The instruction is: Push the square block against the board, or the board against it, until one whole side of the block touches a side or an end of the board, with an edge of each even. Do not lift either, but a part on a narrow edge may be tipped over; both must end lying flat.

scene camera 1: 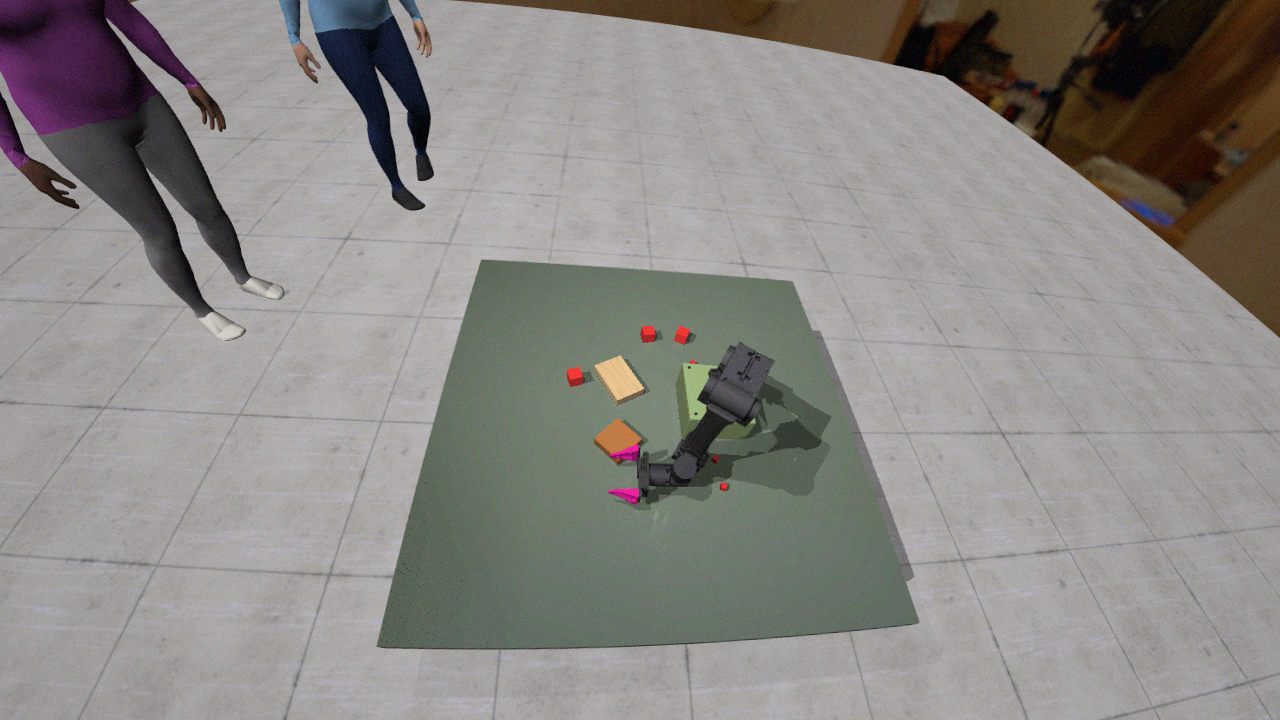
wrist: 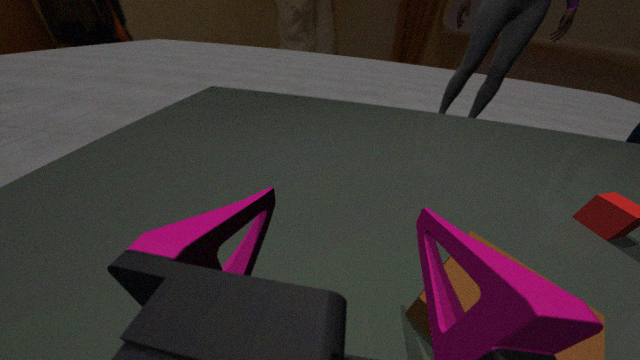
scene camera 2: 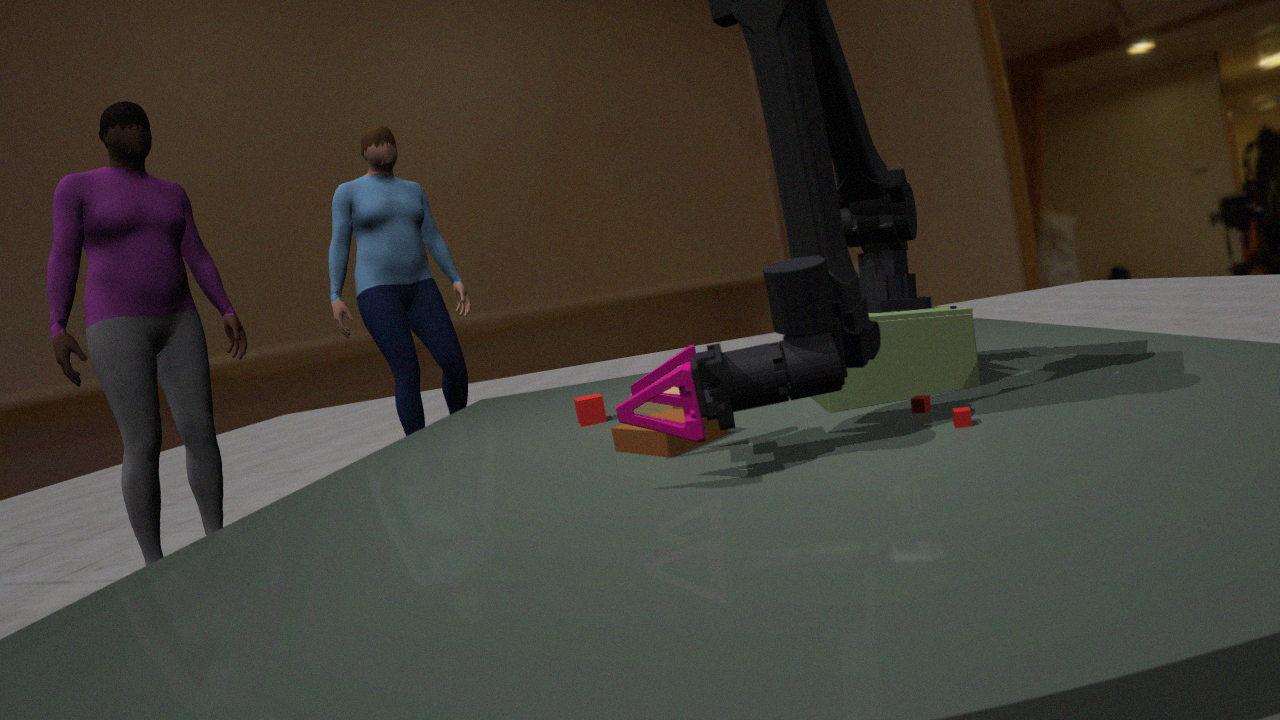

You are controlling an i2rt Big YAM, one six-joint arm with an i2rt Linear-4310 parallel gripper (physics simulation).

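Pixels of known places: gripper, fingertip midpoint: (scene camera 1: 609, 473) (wrist: 345, 205) (scene camera 2: 625, 402); arm's base at its link origin: (scene camera 2: 886, 310).
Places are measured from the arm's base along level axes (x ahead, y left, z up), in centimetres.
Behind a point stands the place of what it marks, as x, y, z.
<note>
The square block, orange-brown (scene camera 1: 615, 436) @[33.9, 9.5, -7.5] (scene camera 2: 642, 440) @[36.6, 13.8, -8.7] (wrist: 464, 287) @[34.6, 13.3, -7.5], lies flat. The board, pale wood (scene camera 1: 619, 378) @[30.2, -10.7, -7.5], lies flat farther back in scene camera 1, turned at an angle, with a gap between it and the block. In scene camera 2 the board is mostly hidden behind the fingers and block. My gripper (scene camera 1: 611, 474) @[37.5, 22.5, -2.8] (scene camera 2: 625, 402) @[37.5, 22.5, -2.8] (wrist: 345, 205) @[37.5, 22.5, -2.8] is open with nothing between its magenta fingers. It is low and roughly level, at the block's near side in scene camera 1. One finger overlaps the block in all views; whether they touch I cannot tell.
Red cubes (scene camera 1: 574, 377) @[44.2, -11.3, -6.4] (scene camera 1: 648, 334) @[18.0, -27.9, -6.5] (scene camera 1: 682, 334) @[6.1, -27.3, -6.4] stand left of and behind the board. Small red cubes (scene camera 1: 715, 459) @[5.8, 18.8, -8.8] (scene camera 1: 724, 486) @[5.4, 27.2, -8.8] lie right of the gripper. A green box (scene camera 1: 692, 398) @[11.5, 3.6, 0.9] (scene camera 2: 930, 358) @[0.3, 11.9, -5.9] stands by the arm's base on the green table top (scene camera 1: 537, 573) @[56.7, 43.3, -10.4].
</note>
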